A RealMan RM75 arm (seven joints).
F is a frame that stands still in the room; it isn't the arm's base.
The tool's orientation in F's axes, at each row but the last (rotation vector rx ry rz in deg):
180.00, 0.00, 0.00
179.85, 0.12, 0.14
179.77, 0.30, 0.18
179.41, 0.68, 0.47
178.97, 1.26, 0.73
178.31, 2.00, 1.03
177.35, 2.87, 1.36
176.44, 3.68, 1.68
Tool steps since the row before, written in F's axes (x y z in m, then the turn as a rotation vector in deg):
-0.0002, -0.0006, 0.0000, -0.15, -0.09, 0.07
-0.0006, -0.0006, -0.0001, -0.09, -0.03, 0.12
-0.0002, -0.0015, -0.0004, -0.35, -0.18, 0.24
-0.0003, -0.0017, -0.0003, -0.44, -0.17, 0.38
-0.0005, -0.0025, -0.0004, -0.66, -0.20, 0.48
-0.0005, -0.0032, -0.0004, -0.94, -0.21, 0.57
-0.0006, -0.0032, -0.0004, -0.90, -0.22, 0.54
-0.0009, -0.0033, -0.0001, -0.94, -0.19, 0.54
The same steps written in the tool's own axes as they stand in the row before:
-0.0002, 0.0006, 0.0000, -0.15, 0.09, -0.07
-0.0006, 0.0006, 0.0001, -0.09, 0.03, -0.12
-0.0002, 0.0015, 0.0004, -0.35, 0.18, -0.24
-0.0003, 0.0017, 0.0003, -0.44, 0.17, -0.38
-0.0005, 0.0025, 0.0004, -0.66, 0.20, -0.48
-0.0006, 0.0032, 0.0005, -0.94, 0.21, -0.57
-0.0007, 0.0032, 0.0005, -0.90, 0.22, -0.54
-0.0010, 0.0032, 0.0003, -0.94, 0.18, -0.55

